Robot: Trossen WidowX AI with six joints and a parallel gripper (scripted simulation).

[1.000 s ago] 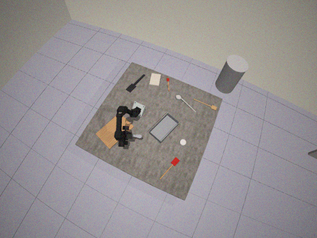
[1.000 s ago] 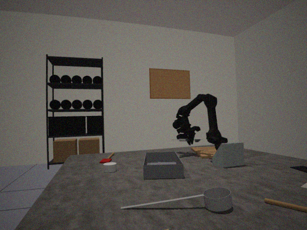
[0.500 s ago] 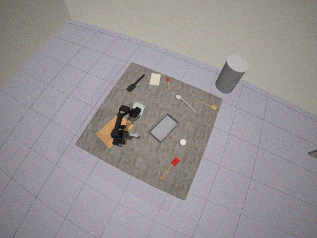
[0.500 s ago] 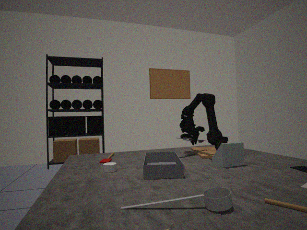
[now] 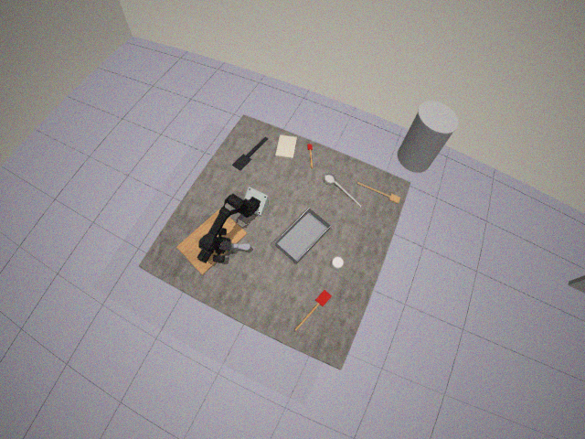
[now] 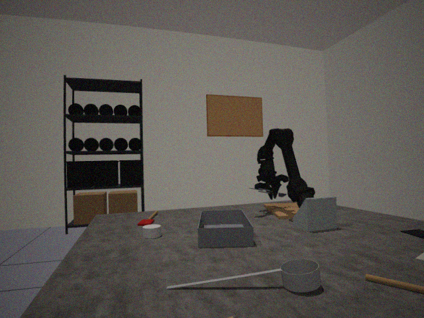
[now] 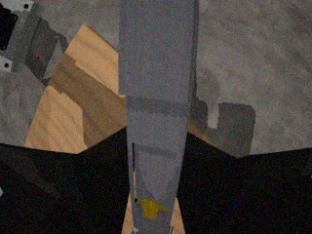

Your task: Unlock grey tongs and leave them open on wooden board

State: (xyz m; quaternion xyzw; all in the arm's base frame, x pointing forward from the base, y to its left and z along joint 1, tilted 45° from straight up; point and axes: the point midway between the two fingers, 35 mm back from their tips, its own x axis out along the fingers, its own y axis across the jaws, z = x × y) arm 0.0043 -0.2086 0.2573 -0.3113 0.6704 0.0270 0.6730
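Now: the wooden board 11 cm behind my gripper tip and 6 cm below it. Also, from my gripper tip: yellow lock piece (3 cm behind, 2 cm to the right, 3 cm above); roasting tin (34 cm ahead, 30 cm to the left, 4 cm below); red spatula (61 cm ahead, 3 cm to the right, 6 cm below).
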